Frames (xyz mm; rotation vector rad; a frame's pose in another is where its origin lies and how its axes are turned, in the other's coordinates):
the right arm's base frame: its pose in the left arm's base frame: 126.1 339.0 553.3 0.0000 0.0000 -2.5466
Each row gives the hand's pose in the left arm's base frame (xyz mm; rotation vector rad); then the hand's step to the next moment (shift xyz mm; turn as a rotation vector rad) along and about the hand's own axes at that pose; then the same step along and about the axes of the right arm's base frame.
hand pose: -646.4 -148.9 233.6 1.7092 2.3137 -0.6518
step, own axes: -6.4 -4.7 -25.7 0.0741 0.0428 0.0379
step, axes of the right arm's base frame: -3.1 -4.0 26.4 -0.0425 -0.0396 -0.0734
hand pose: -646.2 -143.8 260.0 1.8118 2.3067 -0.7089
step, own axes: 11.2 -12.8 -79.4 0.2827 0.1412 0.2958
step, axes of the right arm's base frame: -23.3 -35.0 69.5 -0.0827 -0.1212 -0.4072
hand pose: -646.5 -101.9 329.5 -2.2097 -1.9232 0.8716
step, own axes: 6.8 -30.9 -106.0 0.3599 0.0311 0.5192
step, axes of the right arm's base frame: -43.2 -24.1 98.9 0.0650 -0.2555 -0.5749
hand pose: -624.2 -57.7 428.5 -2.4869 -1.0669 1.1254
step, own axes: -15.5 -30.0 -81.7 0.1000 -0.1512 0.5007
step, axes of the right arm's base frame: -40.4 4.6 78.5 0.2567 -0.3281 -0.3318
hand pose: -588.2 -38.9 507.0 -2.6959 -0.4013 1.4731
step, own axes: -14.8 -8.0 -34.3 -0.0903 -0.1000 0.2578
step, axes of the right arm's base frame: -19.9 5.0 32.2 0.2039 -0.2012 -0.0508
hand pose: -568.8 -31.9 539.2 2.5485 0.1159 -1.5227
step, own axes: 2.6 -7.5 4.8 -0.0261 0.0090 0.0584
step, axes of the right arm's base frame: -0.2 -7.6 -5.3 0.0618 -0.0187 -0.0032
